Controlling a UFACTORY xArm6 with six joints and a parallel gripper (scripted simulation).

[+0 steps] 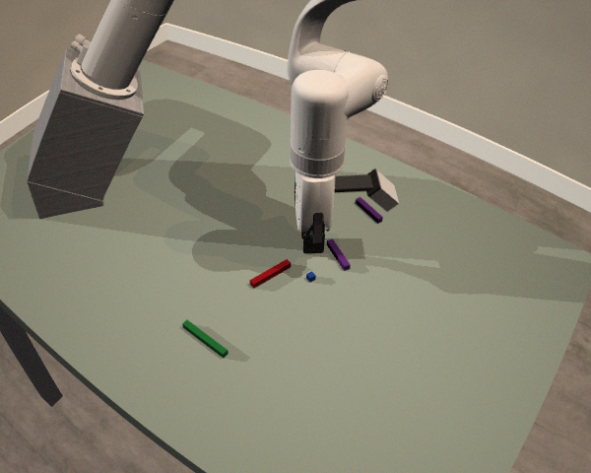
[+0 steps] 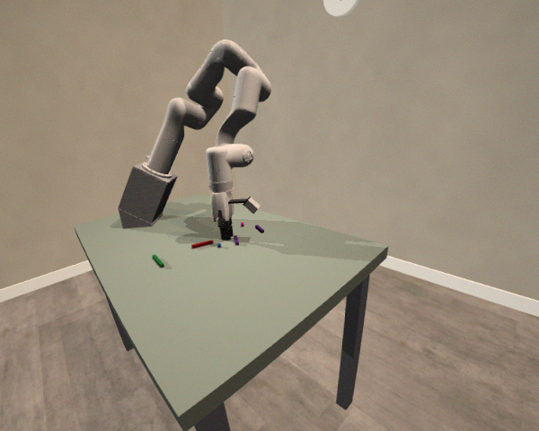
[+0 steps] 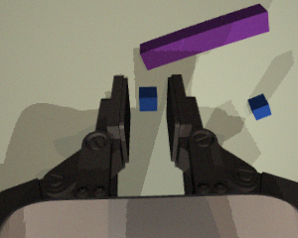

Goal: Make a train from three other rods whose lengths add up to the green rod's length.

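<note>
The purple rod lies 50 mm ahead of my hand and 20 mm below it. From my hand the other things lie so: red rod (30 mm behind, 90 mm to the right, 20 mm below); then green rod (50 mm behind, 240 mm to the right, 20 mm below); then magenta rod (40 mm behind, 110 mm to the left, 20 mm below).
</note>
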